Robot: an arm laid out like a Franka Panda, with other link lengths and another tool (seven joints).
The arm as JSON. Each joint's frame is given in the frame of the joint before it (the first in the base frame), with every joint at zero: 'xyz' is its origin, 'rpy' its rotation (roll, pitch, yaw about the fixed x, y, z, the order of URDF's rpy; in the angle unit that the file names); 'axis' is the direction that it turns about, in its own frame. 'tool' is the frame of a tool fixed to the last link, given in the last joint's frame.
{
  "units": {
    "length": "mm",
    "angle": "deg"
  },
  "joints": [
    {
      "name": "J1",
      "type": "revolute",
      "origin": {
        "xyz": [
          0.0,
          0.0,
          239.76
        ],
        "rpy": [
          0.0,
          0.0,
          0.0
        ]
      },
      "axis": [
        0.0,
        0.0,
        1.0
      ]
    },
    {
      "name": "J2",
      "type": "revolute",
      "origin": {
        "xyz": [
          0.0,
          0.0,
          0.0
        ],
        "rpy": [
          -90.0,
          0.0,
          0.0
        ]
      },
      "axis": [
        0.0,
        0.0,
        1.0
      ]
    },
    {
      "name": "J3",
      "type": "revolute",
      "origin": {
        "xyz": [
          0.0,
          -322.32,
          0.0
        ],
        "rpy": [
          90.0,
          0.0,
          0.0
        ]
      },
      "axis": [
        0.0,
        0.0,
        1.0
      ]
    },
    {
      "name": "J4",
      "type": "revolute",
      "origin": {
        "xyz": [
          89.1,
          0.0,
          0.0
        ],
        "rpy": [
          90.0,
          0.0,
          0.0
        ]
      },
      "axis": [
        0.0,
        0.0,
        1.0
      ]
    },
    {
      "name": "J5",
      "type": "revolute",
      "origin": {
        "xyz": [
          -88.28,
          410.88,
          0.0
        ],
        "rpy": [
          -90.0,
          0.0,
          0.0
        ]
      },
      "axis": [
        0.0,
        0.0,
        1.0
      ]
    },
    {
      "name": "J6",
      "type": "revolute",
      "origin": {
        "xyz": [
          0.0,
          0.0,
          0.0
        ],
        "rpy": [
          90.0,
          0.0,
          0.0
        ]
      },
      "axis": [
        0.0,
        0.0,
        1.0
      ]
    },
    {
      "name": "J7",
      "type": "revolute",
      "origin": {
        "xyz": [
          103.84,
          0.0,
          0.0
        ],
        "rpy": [
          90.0,
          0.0,
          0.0
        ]
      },
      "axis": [
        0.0,
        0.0,
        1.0
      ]
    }
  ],
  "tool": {
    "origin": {
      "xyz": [
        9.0,
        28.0,
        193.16
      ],
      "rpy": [
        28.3,
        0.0,
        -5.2
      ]
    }
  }
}
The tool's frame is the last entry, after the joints.
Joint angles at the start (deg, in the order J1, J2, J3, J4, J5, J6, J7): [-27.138 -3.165 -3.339 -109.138 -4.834 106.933 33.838]
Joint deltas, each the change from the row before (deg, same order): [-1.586 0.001 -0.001 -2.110 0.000 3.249 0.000]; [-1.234 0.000 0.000 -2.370 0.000 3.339 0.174]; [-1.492 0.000 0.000 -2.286 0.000 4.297 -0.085]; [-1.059 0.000 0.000 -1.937 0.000 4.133 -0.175]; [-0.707 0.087 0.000 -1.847 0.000 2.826 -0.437]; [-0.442 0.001 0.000 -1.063 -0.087 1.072 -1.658]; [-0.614 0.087 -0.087 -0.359 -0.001 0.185 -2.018]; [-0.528 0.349 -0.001 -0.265 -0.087 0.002 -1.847]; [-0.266 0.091 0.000 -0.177 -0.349 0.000 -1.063]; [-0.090 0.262 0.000 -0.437 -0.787 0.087 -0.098]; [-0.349 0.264 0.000 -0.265 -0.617 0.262 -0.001]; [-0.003 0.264 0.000 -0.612 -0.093 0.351 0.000]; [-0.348 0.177 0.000 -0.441 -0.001 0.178 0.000]
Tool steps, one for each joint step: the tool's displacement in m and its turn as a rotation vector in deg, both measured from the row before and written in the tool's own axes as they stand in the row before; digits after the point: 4 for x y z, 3 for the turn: [0.0075 0.0180 0.0070 0.504 1.453 0.822]; [0.0044 0.0164 0.0098 0.442 1.251 0.710]; [0.0078 0.0164 0.0070 0.900 2.061 0.282]; [0.0065 0.0113 0.0059 0.991 2.003 -0.245]; [0.0009 0.0112 0.0080 0.394 0.720 -0.245]; [-0.0004 0.0077 0.0042 -0.081 -0.621 -1.194]; [0.0018 0.0082 0.0002 -0.202 -0.862 -1.077]; [0.0007 0.0078 0.0028 -0.377 -1.152 -0.992]; [0.0004 0.0041 0.0006 -0.392 -0.619 -0.831]; [-0.0017 0.0050 0.0041 -0.803 -0.556 -0.303]; [0.0003 0.0059 0.0019 -0.588 -0.111 -0.019]; [-0.0030 0.0036 0.0062 -0.217 -0.482 0.104]; [-0.0016 0.0059 0.0031 -0.171 -0.251 0.458]
